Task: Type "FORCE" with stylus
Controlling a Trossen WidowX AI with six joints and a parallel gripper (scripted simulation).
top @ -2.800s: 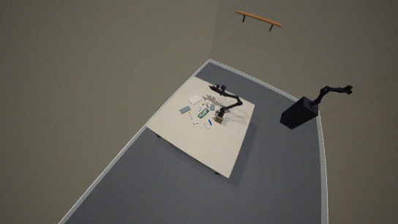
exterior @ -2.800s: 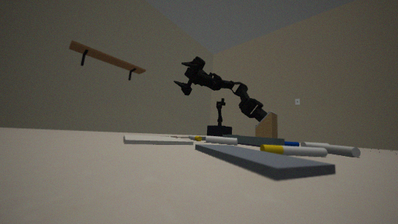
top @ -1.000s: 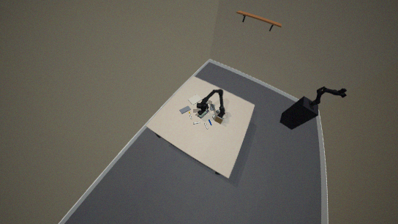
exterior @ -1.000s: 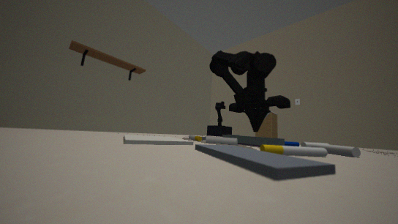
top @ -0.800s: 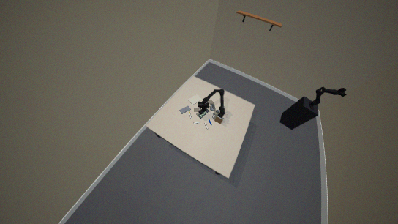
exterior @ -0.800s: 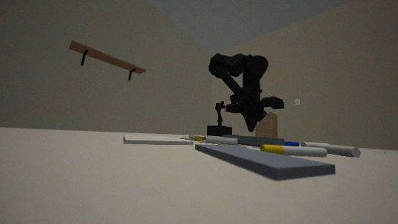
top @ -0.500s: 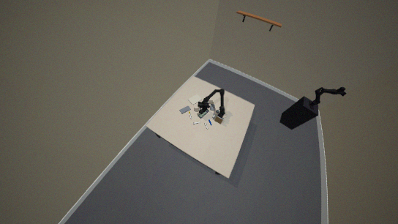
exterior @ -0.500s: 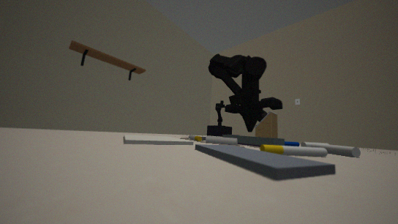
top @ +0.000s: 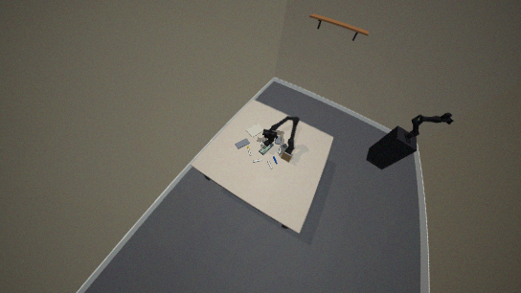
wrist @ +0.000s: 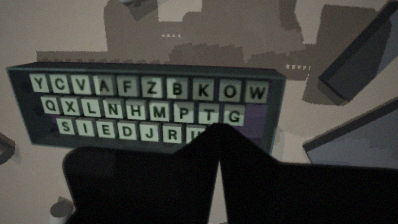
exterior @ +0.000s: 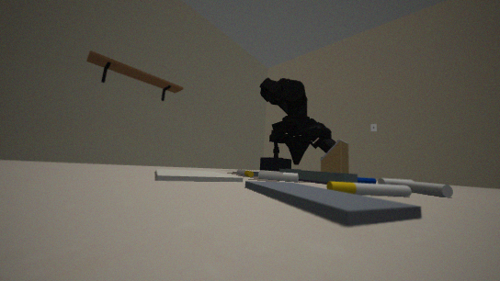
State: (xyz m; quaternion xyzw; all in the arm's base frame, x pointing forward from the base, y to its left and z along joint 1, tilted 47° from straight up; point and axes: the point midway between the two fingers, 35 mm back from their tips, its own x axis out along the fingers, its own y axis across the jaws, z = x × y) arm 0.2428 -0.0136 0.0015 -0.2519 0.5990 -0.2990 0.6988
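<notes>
My gripper tip is 14 cm past the blue stylus, 10 cm to the right of it and 3 cm above it. Round my gripper tip: flat grey slab (27 cm ahead, 19 cm to the left, 4 cm below).
</notes>
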